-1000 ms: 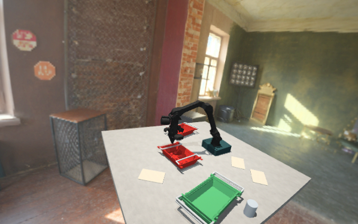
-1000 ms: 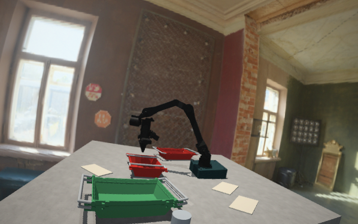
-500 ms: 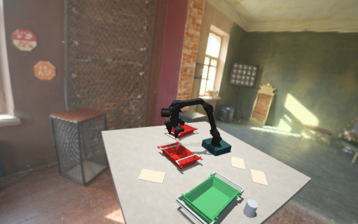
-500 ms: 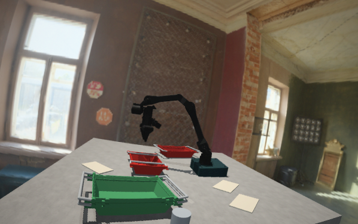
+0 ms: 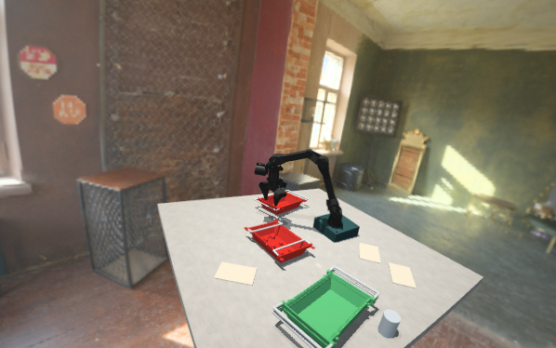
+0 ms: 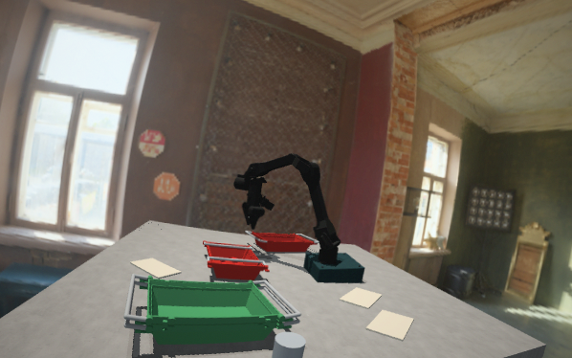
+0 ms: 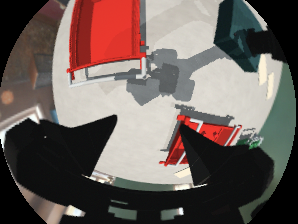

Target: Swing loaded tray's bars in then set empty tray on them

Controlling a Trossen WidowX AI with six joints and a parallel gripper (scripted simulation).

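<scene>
My gripper tip is now 150 mm past the red tray, 200 mm to the left of it and 80 mm above it.
</scene>
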